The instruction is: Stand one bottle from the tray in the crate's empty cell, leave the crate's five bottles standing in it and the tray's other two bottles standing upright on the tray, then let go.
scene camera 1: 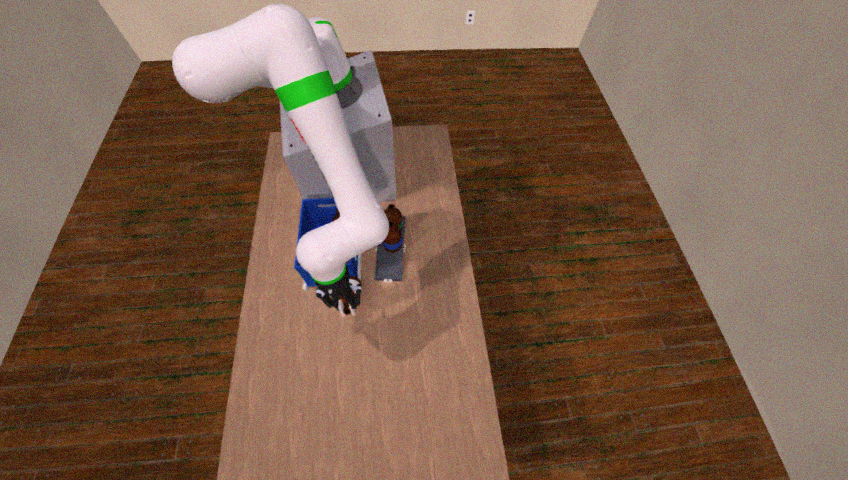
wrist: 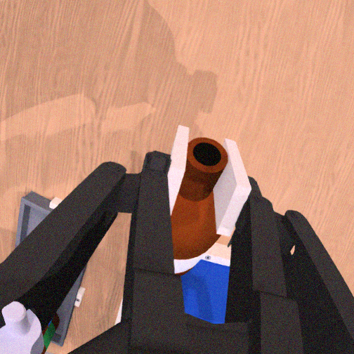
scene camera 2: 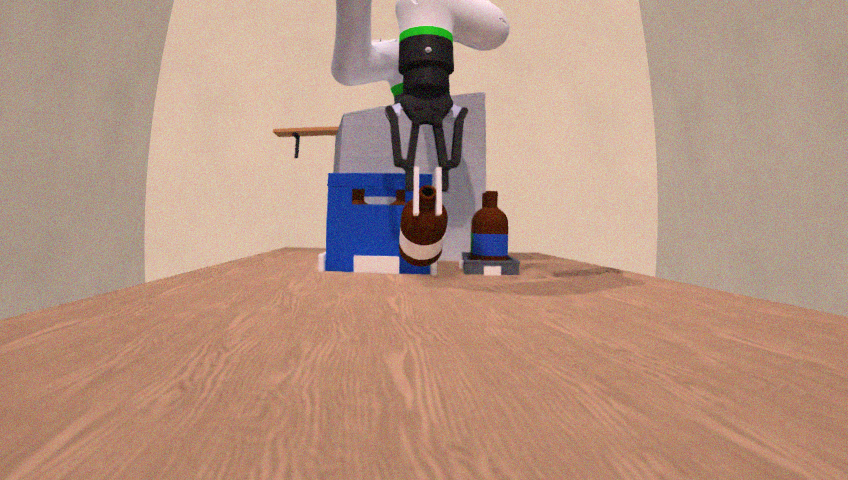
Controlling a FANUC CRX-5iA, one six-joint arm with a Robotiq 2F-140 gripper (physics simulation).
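Seen in the pictures: gripper, fingertip midpoint: (scene camera 1: 349,311) (scene camera 2: 427,214); arm's base, origin of the base link: (scene camera 1: 342,93).
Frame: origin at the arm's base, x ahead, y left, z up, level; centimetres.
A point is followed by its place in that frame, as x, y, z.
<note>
My gripper (scene camera 1: 346,308) @(68.5, -4.8, -31.0) (scene camera 2: 427,205) @(68.5, -4.8, -31.0) (wrist: 200,152) is shut on the neck of a brown bottle with a white label (scene camera 2: 423,228) @(67.0, -5.2, -33.1) (wrist: 194,227). The bottle is tilted, its mouth towards scene camera 2, and hangs above the table in front of the blue crate's (scene camera 1: 305,218) @(32.1, -19.0, -27.6) (scene camera 2: 351,237) @(53.8, -16.3, -35.0) (wrist: 207,295) near end. Brown bottles show in part through the crate's handle opening; its cells are hidden. On the grey tray (scene camera 1: 389,270) @(51.1, 9.7, -40.6) (scene camera 2: 505,269) @(55.4, 11.2, -40.1) (wrist: 30,198), a blue-labelled bottle (scene camera 1: 392,240) @(43.4, 12.1, -31.0) (scene camera 2: 489,237) @(43.3, 10.9, -34.7) stands upright. Another bottle (scene camera 1: 392,212) @(33.6, 13.2, -27.1) is behind it, with its green label (wrist: 48,334) partly showing.
The grey robot pedestal (scene camera 1: 377,145) @(18.7, 10.3, -7.2) (scene camera 2: 368,145) @(21.3, -13.9, -13.7) stands behind the crate and tray. The white arm hangs over the crate in scene camera 1. A wooden shelf (scene camera 2: 306,130) is on the back wall. The crate and tray rest side by side on the wooden table (scene camera 1: 363,404) @(96.5, -3.0, -41.2) (scene camera 2: 416,368) @(116.6, -11.0, -41.1).
</note>
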